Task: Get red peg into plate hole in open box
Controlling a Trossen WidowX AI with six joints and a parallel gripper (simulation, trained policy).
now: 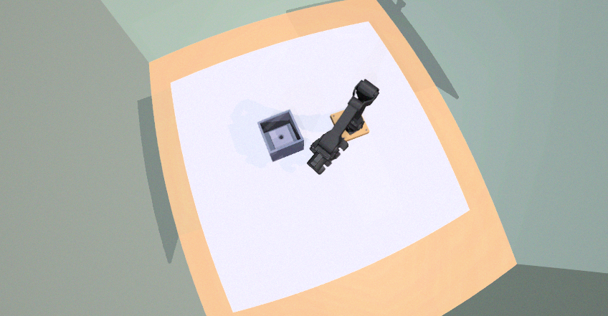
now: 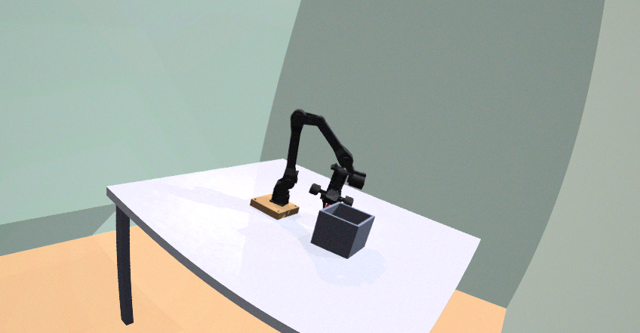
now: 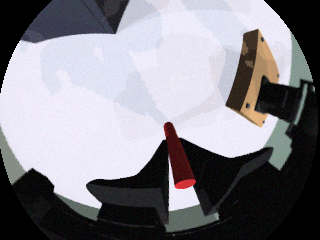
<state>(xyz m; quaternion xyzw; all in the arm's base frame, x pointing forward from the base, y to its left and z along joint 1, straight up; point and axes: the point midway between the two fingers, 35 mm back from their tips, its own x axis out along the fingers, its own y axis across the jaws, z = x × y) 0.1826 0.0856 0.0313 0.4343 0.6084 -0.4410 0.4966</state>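
Right now my gripper tip is 14 cm short of the plate, 21 cm to the left of it and 2 cm below it. From my gripper tip the other things lie so: red peg 1 cm to the right, 1 cm above.
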